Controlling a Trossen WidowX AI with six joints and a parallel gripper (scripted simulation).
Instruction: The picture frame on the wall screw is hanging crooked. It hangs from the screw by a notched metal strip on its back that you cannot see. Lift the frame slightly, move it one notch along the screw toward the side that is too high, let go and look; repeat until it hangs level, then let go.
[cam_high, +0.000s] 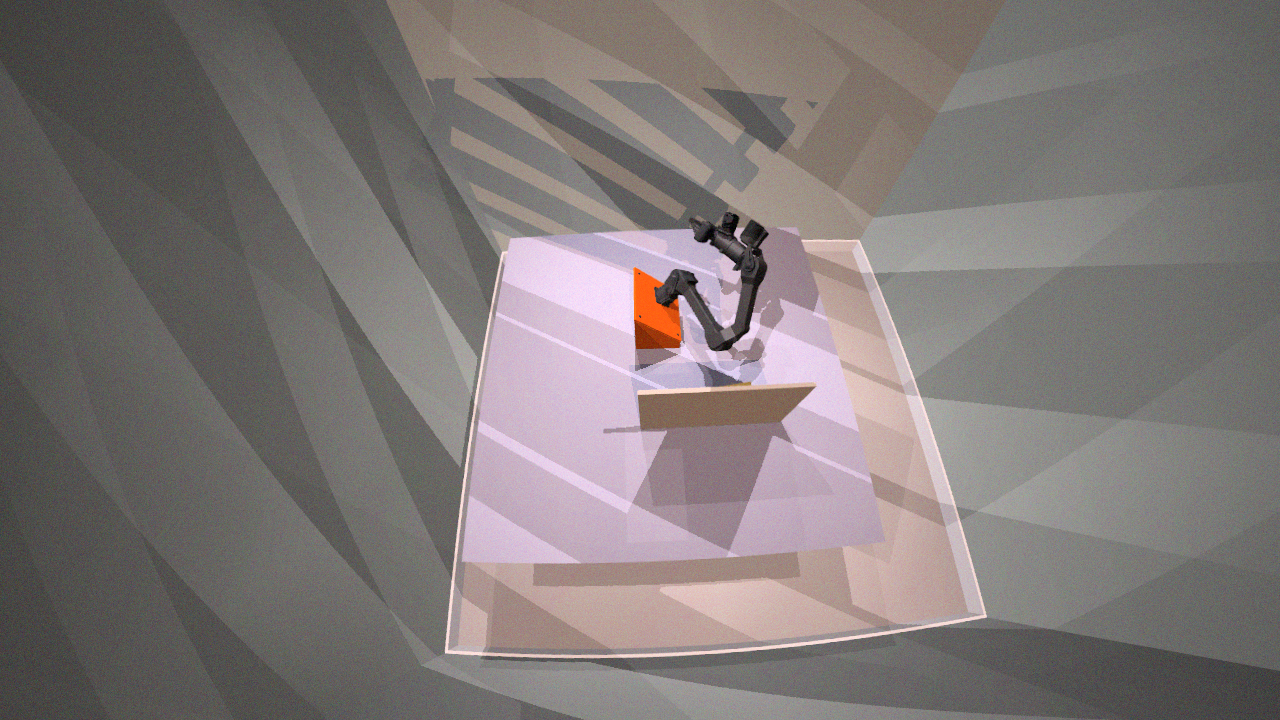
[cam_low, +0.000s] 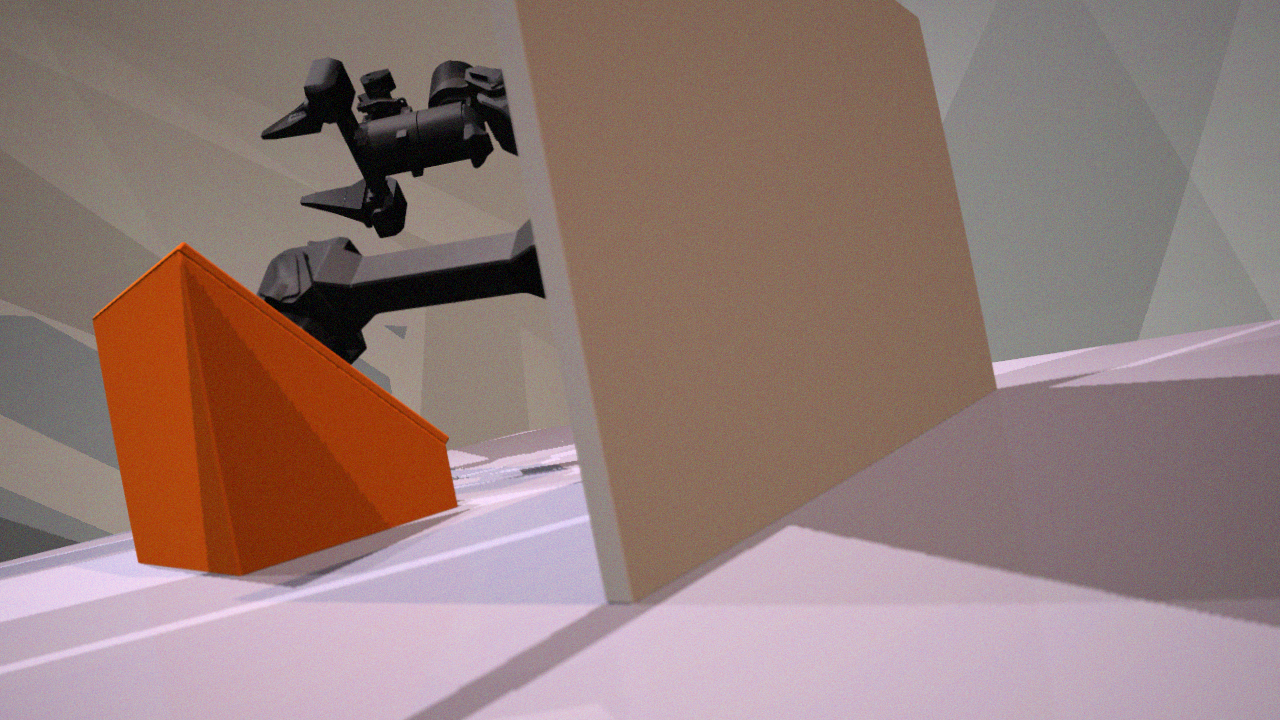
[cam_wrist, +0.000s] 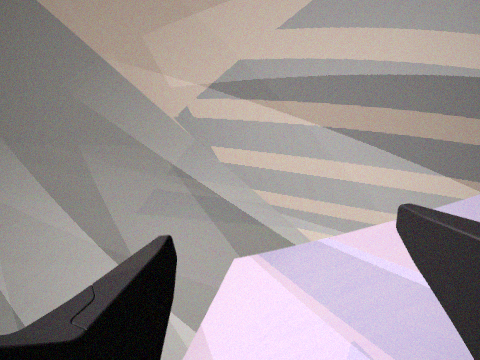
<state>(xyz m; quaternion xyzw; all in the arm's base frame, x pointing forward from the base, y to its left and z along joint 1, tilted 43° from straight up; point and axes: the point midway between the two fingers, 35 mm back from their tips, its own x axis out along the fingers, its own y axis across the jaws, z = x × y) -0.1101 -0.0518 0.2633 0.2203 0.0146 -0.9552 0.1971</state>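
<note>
The picture frame is 55 cm ahead of my gripper tip, 18 cm below it and 1 cm to the left of it. Round my gripper tip: pale wall board 56 cm ahead, 19 cm below, 1 cm to the right.
</note>
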